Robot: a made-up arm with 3 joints.
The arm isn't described. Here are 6 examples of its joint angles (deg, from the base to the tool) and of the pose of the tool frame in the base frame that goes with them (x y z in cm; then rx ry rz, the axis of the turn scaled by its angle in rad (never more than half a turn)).
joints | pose
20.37 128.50 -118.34 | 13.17 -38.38 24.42 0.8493 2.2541 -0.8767
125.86 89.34 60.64 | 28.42 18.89 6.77 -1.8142 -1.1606 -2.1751
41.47 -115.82 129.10 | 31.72 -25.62 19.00 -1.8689 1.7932 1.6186
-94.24 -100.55 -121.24 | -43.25 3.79 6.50 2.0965 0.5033 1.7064
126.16 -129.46 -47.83 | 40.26 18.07 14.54 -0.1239 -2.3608 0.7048
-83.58 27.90 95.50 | -41.23 -8.27 8.27 0.0039 -0.4878 0.2039
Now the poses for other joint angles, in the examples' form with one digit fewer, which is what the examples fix.
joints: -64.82 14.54 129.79
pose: -32.9 -23.0 10.4 -0.034 -0.266 1.128
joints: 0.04 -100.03 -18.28
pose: -9.5 -41.6 16.3 -1.729 -0.279 -0.233
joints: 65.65 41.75 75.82
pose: 37.8 -16.1 6.7 0.938 -0.083 2.332
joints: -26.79 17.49 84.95
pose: -17.7 -40.0 8.9 0.179 -0.264 1.007
